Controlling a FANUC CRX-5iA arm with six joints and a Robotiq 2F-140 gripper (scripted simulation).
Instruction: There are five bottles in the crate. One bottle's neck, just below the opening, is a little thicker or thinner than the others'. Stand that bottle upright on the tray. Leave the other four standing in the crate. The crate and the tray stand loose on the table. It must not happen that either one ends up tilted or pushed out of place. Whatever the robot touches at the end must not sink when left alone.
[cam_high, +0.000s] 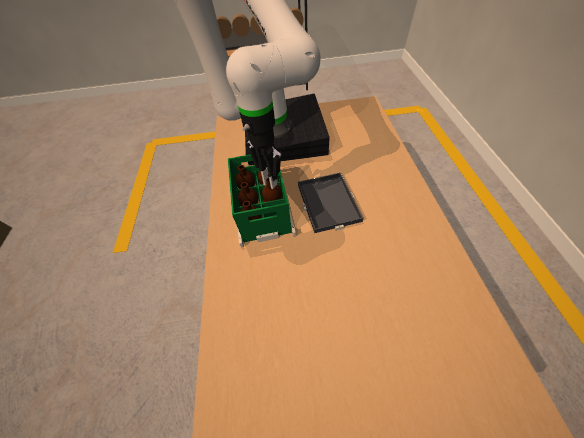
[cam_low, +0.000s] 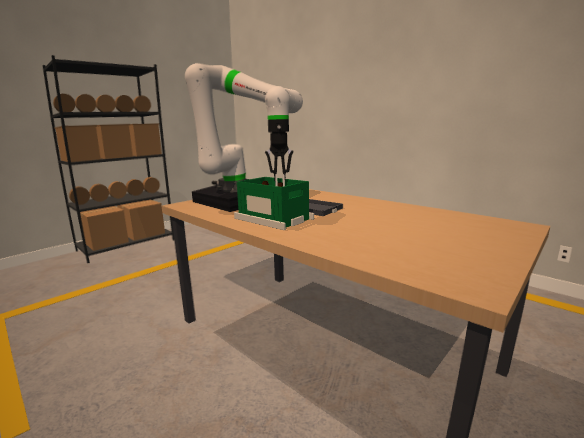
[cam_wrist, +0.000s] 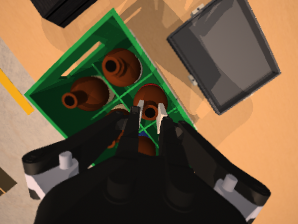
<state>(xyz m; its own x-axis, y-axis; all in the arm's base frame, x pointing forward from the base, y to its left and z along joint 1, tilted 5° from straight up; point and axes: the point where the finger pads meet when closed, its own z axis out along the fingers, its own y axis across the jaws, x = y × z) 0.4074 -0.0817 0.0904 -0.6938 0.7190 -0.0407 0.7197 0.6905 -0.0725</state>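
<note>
The green crate is 5 cm to the right of my hand and 9 cm below it. From my hand the other things lie so: dark grey tray (3 cm ahead, 22 cm to the left, 16 cm below); then glass bottle (9 cm behind, 9 cm below).
</note>
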